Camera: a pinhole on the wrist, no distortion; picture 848 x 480 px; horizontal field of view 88.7 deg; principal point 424.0 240.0 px. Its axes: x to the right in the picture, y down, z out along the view. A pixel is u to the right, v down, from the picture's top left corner.
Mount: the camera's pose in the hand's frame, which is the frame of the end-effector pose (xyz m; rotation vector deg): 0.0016 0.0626 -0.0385 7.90 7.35 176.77
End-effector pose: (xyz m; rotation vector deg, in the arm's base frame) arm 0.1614 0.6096 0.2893 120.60 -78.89 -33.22
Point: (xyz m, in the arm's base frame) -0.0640 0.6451 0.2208
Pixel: 703 218
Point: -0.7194 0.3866 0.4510
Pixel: outside the picture
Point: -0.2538 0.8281 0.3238
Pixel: outside the picture
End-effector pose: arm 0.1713 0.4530 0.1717 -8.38 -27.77 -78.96
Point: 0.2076 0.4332 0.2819
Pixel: 231 306
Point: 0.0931 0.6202 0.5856
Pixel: 452 304
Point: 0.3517 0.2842 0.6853
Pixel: 87 87
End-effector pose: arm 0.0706 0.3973 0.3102 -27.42 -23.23 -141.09
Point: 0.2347 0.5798 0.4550
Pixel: 720 428
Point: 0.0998 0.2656 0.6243
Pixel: 214 98
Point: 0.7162 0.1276 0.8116
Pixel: outside the picture
